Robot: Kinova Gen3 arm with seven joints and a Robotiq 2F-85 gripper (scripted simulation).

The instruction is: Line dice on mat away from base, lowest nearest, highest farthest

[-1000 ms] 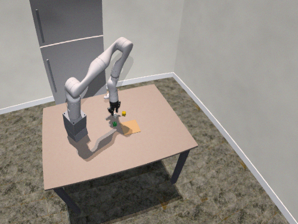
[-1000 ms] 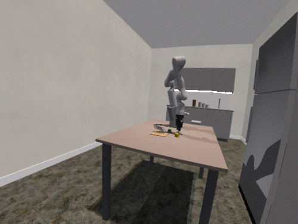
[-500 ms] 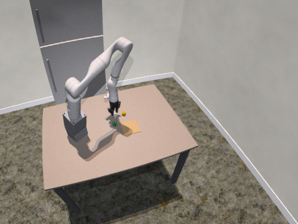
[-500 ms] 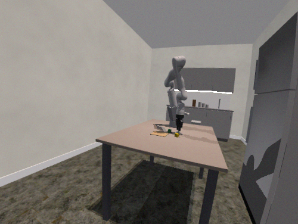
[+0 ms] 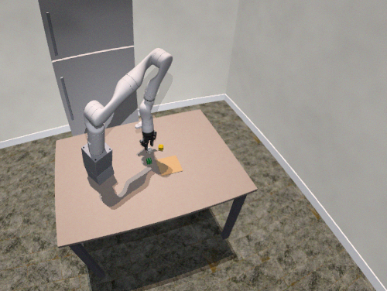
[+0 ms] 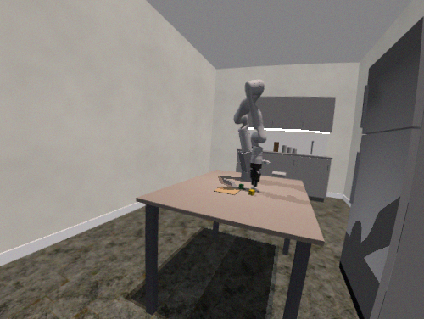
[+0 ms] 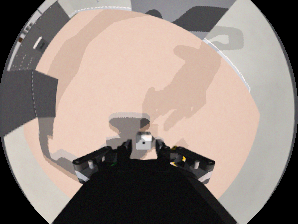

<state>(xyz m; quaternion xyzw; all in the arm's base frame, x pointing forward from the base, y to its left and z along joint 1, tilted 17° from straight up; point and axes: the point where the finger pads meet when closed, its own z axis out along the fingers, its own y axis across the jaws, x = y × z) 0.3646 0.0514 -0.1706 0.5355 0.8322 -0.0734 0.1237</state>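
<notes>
My gripper is now 4 cm above the white die. Also, from my hand: mat (17 cm to the right, 7 cm ahead, 5 cm below); then green die (9 cm to the right, 4 cm below, 4 cm behind); then yellow die (8 cm ahead, 4 cm below, 1 cm to the right).
</notes>
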